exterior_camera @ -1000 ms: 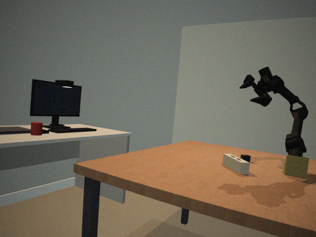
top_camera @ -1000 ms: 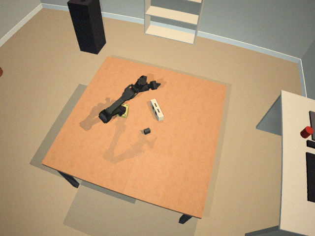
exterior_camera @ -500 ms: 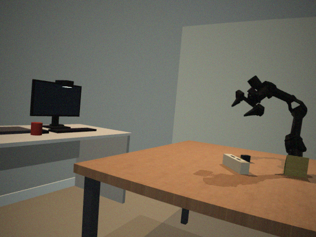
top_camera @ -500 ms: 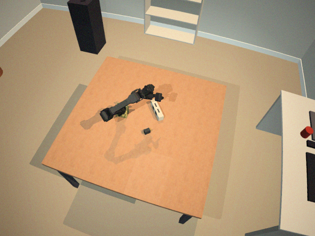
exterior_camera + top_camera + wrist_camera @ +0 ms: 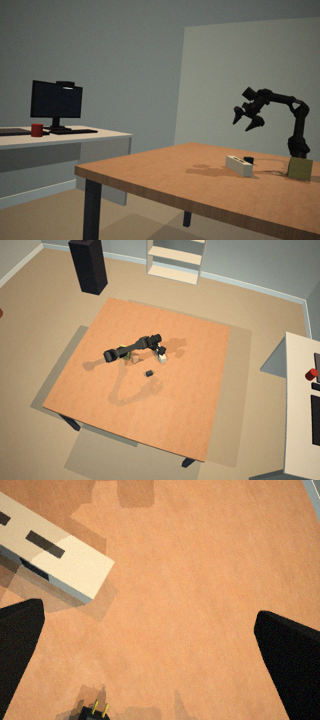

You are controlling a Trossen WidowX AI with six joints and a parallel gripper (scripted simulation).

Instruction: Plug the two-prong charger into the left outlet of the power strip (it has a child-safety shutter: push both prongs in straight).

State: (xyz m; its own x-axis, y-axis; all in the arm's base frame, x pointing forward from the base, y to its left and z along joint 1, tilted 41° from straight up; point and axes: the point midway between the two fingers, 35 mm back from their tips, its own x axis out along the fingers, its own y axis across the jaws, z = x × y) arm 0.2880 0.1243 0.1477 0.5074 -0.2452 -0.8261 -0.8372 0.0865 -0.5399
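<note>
Now: the two-prong charger 19 cm below my gripper tip, 10 cm to the right of it and 4 cm behind it.
</note>
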